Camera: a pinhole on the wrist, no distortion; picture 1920 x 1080 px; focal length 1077.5 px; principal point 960.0 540.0 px. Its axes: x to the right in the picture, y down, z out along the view. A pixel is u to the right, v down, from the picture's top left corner.
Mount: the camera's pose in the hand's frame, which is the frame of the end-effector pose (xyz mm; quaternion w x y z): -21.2 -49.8 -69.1 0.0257 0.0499 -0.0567 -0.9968
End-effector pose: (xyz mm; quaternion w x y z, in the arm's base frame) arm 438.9 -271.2 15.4 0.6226 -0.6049 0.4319 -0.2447
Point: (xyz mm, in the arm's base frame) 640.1 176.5 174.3
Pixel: 1509 812
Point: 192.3 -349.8 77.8
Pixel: behind the camera
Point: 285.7 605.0 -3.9
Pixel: outside the picture
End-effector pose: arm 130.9 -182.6 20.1 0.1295 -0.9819 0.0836 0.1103
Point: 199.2 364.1 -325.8
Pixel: outside the picture
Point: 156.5 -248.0 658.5
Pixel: behind the camera
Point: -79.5 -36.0 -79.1
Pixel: 1609 733
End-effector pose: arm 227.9 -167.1 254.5 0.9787 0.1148 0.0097 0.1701
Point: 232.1 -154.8 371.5
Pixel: 646 170
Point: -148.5 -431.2 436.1
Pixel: outside the picture
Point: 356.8 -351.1 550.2
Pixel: 621 947
